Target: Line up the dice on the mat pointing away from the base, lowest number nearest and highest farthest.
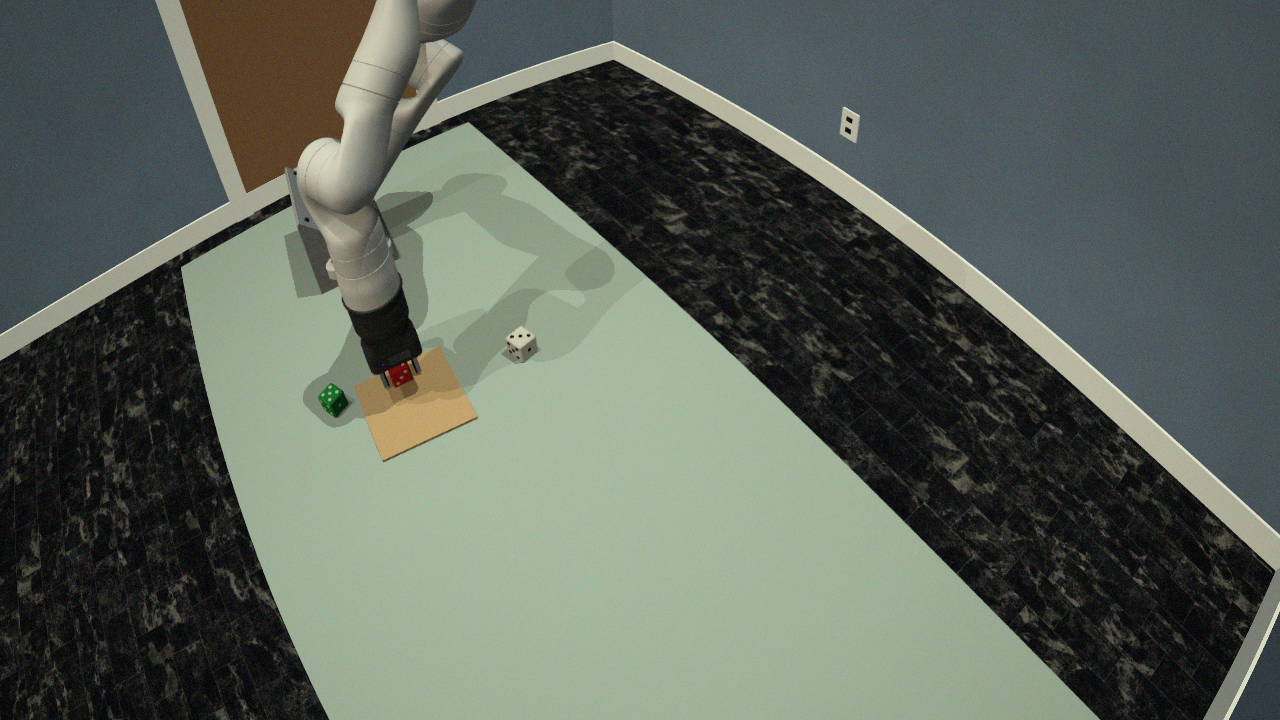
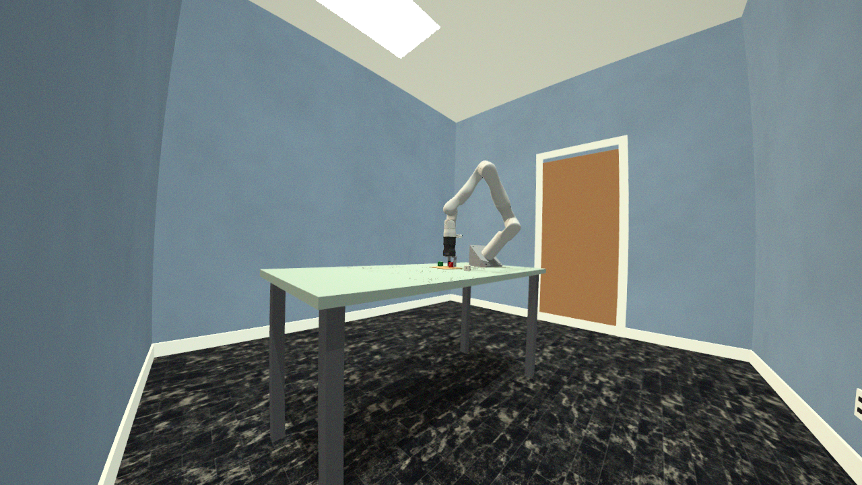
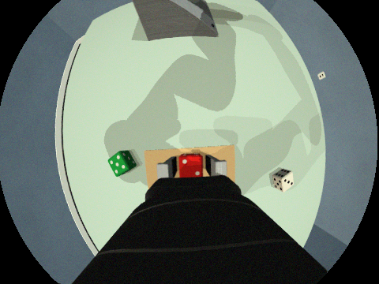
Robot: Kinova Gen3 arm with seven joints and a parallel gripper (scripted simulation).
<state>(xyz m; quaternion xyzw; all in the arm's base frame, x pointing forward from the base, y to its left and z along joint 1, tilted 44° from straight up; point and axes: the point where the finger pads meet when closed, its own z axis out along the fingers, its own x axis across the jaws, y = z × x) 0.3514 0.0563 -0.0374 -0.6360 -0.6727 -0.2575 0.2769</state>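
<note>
The red die lies 1 cm below my hand. The rest, counted from my hand: green die 11 cm to the right, 1 cm below; tan mat 5 cm ahead, 2 cm below; white die 17 cm to the left, 4 cm ahead, 1 cm below.
</note>
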